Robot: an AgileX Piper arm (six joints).
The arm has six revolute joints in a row. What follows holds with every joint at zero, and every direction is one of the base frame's. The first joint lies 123.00 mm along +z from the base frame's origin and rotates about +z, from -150.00 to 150.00 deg. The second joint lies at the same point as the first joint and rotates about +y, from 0.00 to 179.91 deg. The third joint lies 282.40 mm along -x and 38.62 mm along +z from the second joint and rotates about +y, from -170.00 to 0.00 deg. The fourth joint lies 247.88 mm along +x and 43.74 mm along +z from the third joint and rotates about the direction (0.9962, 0, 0.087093), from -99.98 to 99.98 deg. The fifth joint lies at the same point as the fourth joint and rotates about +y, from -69.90 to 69.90 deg. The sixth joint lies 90.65 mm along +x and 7.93 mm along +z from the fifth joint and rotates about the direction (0.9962, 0, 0.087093), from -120.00 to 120.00 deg. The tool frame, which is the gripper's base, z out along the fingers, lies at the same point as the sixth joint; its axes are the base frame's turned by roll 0.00, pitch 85.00 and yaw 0.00 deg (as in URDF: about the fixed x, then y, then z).
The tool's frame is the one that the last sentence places.
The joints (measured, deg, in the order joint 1, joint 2, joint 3, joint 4, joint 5, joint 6), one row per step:
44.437, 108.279, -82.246, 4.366, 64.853, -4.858
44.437, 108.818, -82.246, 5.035, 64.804, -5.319
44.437, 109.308, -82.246, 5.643, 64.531, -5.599
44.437, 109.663, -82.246, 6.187, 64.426, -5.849
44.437, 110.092, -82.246, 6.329, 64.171, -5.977
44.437, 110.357, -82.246, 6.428, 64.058, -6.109
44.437, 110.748, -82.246, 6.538, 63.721, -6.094
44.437, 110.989, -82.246, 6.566, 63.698, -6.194
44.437, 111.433, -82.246, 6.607, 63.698, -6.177
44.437, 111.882, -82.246, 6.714, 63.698, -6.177
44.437, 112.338, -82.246, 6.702, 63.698, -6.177
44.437, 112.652, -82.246, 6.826, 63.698, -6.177
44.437, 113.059, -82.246, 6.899, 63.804, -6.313
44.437, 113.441, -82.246, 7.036, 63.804, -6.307
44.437, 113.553, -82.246, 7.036, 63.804, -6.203
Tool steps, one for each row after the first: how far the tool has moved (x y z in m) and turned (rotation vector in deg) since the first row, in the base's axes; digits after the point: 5 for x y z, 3 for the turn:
0.00004, 0.00138, -0.00344, 0.102, 0.739, 0.212
0.00033, 0.00285, -0.00655, 0.350, 1.254, 0.242
0.00032, 0.00392, -0.00880, 0.538, 1.755, 0.275
0.00095, 0.00479, -0.01158, 0.505, 1.951, 0.320
0.00126, 0.00529, -0.01331, 0.463, 2.106, 0.400
0.00196, 0.00615, -0.01585, 0.486, 2.208, 0.307
0.00220, 0.00644, -0.01745, 0.354, 2.371, 0.389
0.00258, 0.00690, -0.02039, 0.071, 2.717, 0.349
0.00290, 0.00742, -0.02335, -0.172, 3.106, 0.298
0.00331, 0.00780, -0.02639, -0.498, 3.425, 0.295
0.00347, 0.00819, -0.02846, -0.636, 3.728, 0.239
0.00361, 0.00849, -0.03117, -0.937, 4.132, 0.347
0.00378, 0.00893, -0.03370, -1.114, 4.493, 0.277
0.00387, 0.00902, -0.03445, -1.196, 4.582, 0.171

